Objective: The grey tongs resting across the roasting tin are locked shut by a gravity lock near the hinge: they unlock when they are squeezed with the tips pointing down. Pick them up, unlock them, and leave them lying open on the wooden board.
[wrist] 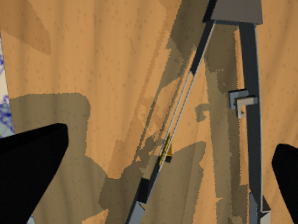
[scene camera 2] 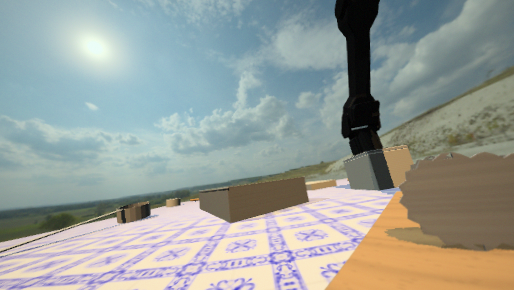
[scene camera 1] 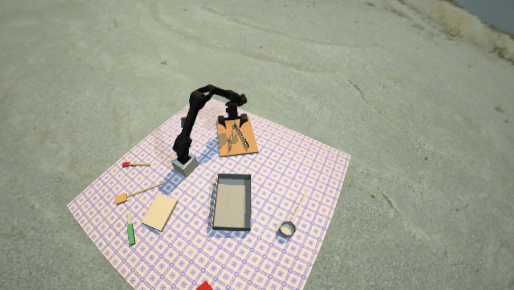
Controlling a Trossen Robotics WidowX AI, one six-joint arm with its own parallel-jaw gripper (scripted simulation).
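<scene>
There's a wooden board here, and a grey roasting tin as well. My gripper is open and holds nothing.
</scene>
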